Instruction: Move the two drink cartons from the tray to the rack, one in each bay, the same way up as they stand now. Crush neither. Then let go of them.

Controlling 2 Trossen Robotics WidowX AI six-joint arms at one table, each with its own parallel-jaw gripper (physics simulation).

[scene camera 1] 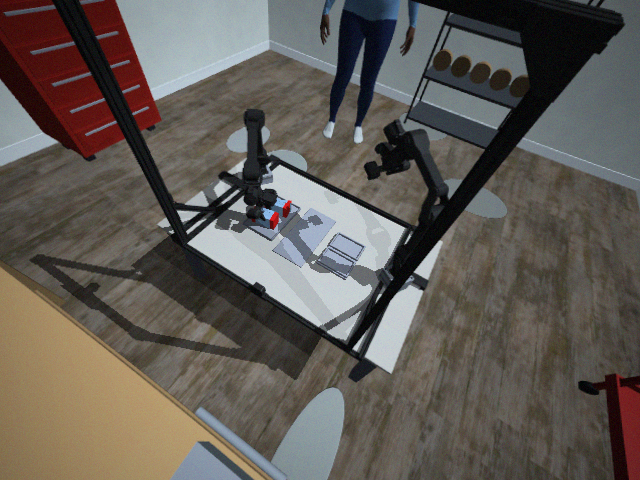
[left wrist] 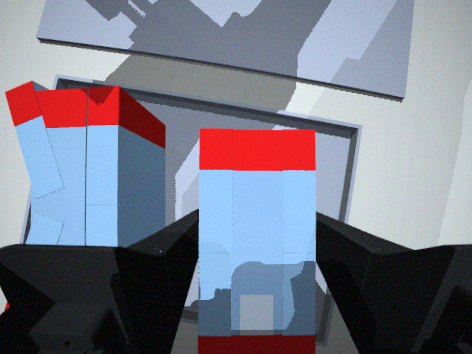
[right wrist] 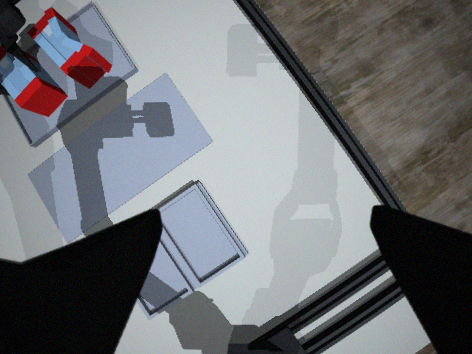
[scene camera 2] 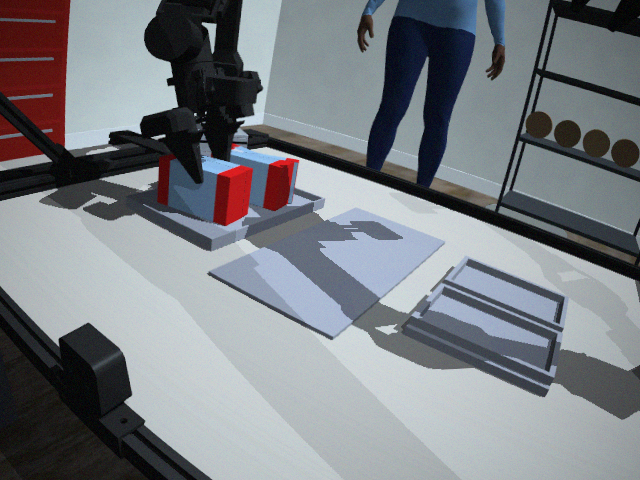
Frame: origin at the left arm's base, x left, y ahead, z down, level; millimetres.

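Where they show: left gripper, fingertip midpoint: (scene camera 1: 267,216) (left wrist: 253,216) (right wrist: 25,82) (scene camera 2: 212,178); right gripper, fingertip midpoint: (scene camera 1: 377,176) (right wrist: 265,218) (scene camera 2: 592,21).
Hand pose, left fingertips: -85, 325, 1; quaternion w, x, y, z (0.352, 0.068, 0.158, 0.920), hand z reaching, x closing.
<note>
Things, the pixels of their top centre, and the offset from my left fingertips, as dx, dy, dz.
- tray, middle of its top: (left wrist: 184,206) (scene camera 2: 230,196) (right wrist: 59,71) (scene camera 1: 272,214) +39, -33, +39
- far carton, middle of its top: (left wrist: 56,205) (scene camera 2: 255,154) (right wrist: 58,40) (scene camera 1: 278,200) +79, -62, -19
- rack, middle of its top: (scene camera 2: 502,305) (right wrist: 171,253) (scene camera 1: 342,253) +257, +314, +35
The near light-blue carton with red ends (scene camera 1: 268,217) (scene camera 2: 206,198) (left wrist: 257,200) (right wrist: 42,98) stands in the tray (scene camera 1: 269,236) (scene camera 2: 175,228) (left wrist: 354,155). My left gripper (scene camera 1: 262,206) (scene camera 2: 210,167) (left wrist: 253,216) is shut on it, a finger touching each long side. The far carton (scene camera 1: 281,207) (scene camera 2: 253,165) (left wrist: 102,165) (right wrist: 86,65) stands beside it in the tray, untouched by the fingertips; its outline looks creased on one side. The rack (scene camera 1: 340,254) (scene camera 2: 504,306) (right wrist: 179,265) has two bays, both empty. My right gripper (scene camera 1: 376,161) (right wrist: 265,218) is open and empty, high above the table.
A flat grey plate (scene camera 1: 317,224) (scene camera 2: 403,263) (left wrist: 350,50) (right wrist: 170,145) lies between the tray and the rack. A dark frame rail (scene camera 1: 341,193) (right wrist: 325,102) runs along the table's edge. Frame posts rise at the table's sides, and a person stands behind the table.
</note>
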